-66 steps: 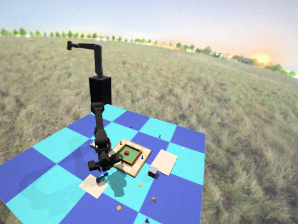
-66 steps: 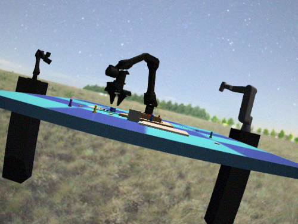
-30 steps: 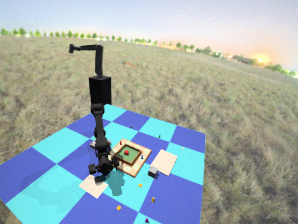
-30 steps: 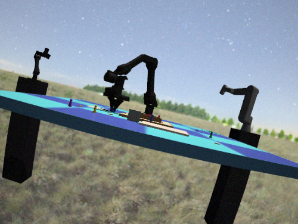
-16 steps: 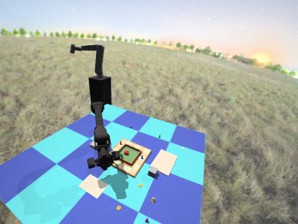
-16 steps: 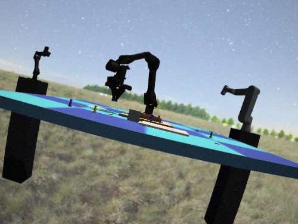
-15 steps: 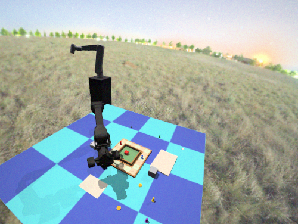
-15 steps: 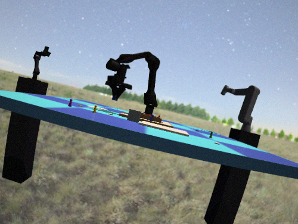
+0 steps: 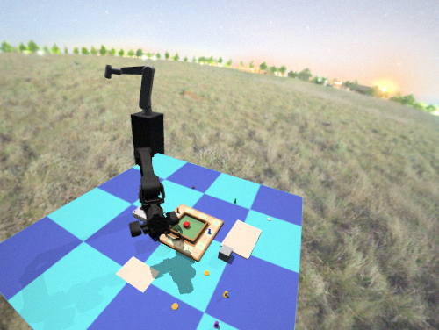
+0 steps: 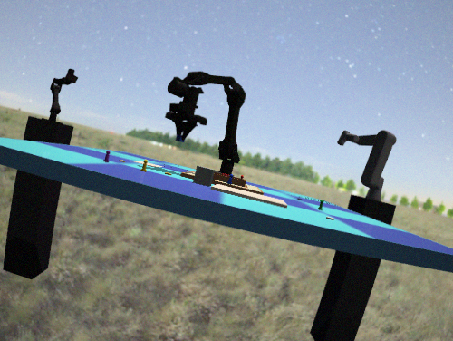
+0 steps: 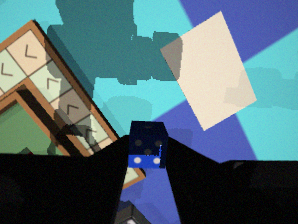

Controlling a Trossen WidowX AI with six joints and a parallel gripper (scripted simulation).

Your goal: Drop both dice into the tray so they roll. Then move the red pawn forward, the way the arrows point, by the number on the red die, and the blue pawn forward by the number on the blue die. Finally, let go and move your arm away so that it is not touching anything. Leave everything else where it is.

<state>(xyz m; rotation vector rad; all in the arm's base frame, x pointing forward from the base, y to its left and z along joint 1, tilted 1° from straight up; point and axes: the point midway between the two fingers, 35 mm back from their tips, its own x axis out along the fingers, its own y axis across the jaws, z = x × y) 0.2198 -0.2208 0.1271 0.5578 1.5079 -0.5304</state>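
Right now my gripper tip is 6 cm past the red pawn, 28 cm to the right of it and 10 cm above it. Round my gripper tip: green tray 5 cm ahead, 20 cm to the left, 12 cm below; then grey block 28 cm ahead, 13 cm to the left, 10 cm below; then blue pawn 16 cm ahead, 22 cm to the left, 10 cm below.
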